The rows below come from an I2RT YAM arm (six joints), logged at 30 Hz.
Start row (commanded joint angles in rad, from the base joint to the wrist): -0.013, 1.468, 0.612, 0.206, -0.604, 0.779
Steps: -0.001, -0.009, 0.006, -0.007, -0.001, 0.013; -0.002, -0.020, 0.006, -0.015, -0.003, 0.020; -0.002, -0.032, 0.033, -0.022, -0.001, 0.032; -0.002, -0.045, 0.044, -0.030, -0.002, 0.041; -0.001, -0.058, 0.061, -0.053, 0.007, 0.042; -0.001, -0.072, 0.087, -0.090, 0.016, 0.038; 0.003, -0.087, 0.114, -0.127, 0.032, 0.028; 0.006, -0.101, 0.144, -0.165, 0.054, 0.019
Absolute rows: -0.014, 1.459, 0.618, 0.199, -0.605, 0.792; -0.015, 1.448, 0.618, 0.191, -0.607, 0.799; -0.015, 1.436, 0.645, 0.184, -0.605, 0.811; -0.015, 1.423, 0.656, 0.176, -0.606, 0.820; -0.014, 1.410, 0.673, 0.153, -0.597, 0.821; -0.014, 1.396, 0.699, 0.116, -0.588, 0.817; -0.010, 1.381, 0.726, 0.079, -0.572, 0.807; -0.007, 1.367, 0.756, 0.041, -0.550, 0.798
